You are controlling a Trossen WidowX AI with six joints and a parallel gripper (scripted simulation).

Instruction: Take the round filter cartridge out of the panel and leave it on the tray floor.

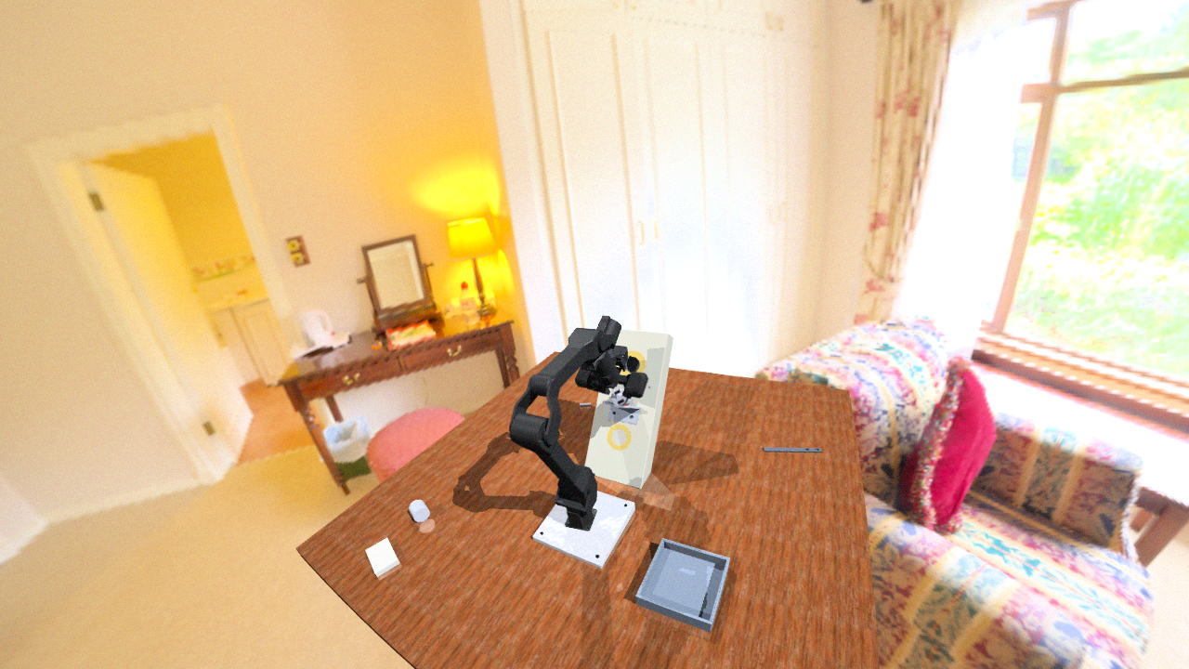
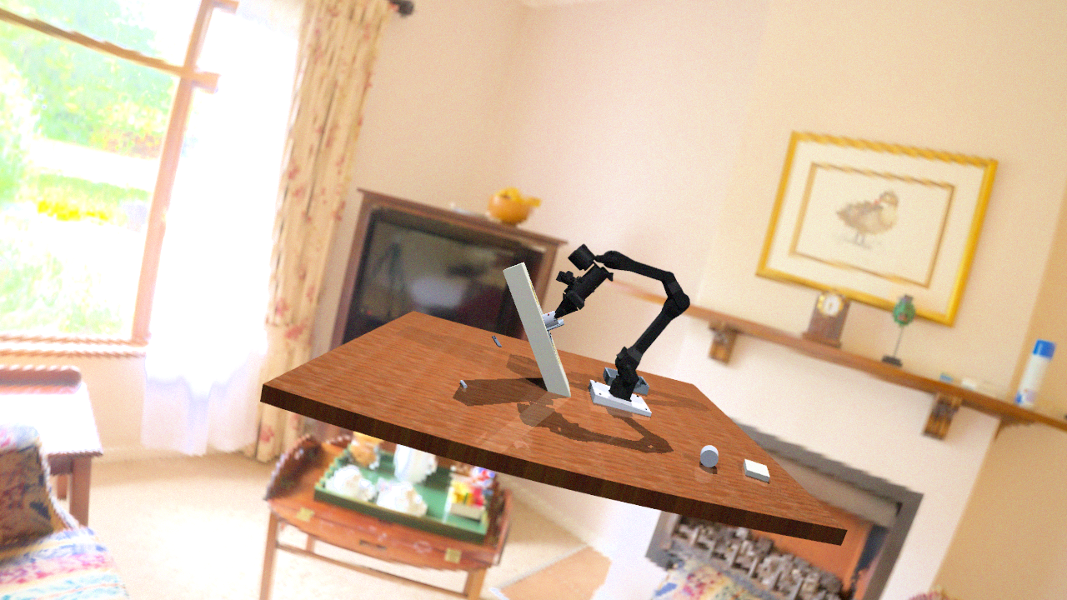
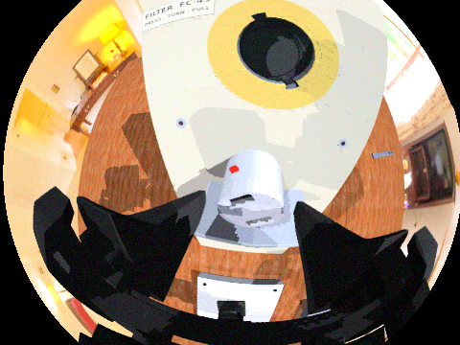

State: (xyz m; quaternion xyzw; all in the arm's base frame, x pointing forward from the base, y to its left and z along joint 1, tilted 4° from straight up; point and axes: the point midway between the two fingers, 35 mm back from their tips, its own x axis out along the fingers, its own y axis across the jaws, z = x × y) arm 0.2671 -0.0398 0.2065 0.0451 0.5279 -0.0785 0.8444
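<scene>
Right now the filter cartridge is 10 mm below my gripper tip and 10 mm ahead of it. The rest, counted from my gripper tip: grey tray 380 mm behind, 220 mm to the right, 210 mm below; white block 520 mm behind, 480 mm to the left, 210 mm below; cream service panel 50 mm ahead, 30 mm below, 10 mm to the right.
</scene>
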